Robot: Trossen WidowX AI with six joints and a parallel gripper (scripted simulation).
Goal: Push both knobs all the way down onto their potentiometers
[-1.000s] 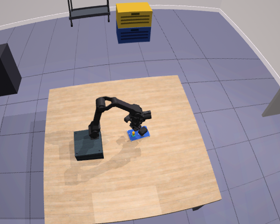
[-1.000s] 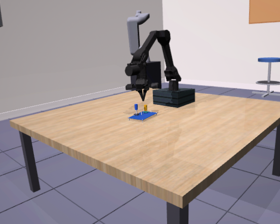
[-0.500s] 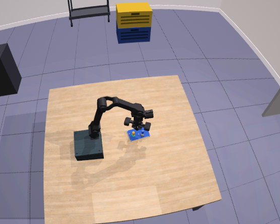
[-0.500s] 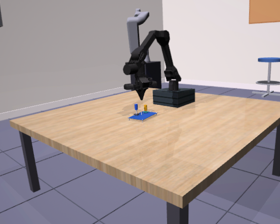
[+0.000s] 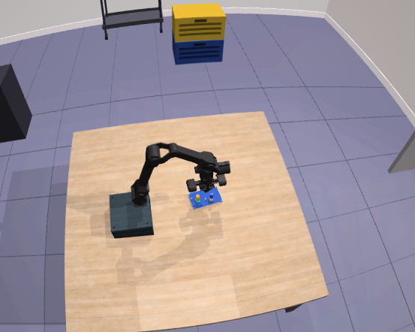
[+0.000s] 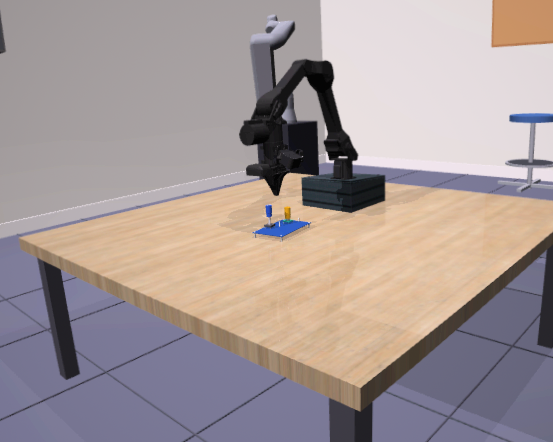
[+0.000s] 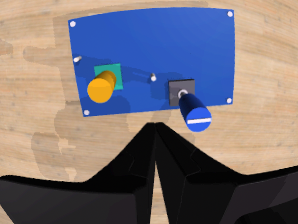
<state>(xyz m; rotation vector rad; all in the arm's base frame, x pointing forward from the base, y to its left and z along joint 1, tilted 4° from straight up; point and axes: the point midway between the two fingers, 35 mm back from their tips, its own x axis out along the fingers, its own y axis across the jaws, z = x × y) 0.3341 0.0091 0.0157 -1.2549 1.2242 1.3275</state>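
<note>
Right now the blue knob is 40 mm below my gripper tip and 30 mm ahead of it. The rest, counted from my gripper tip: orange knob 60 mm below, 40 mm behind, 10 mm to the left.
</note>
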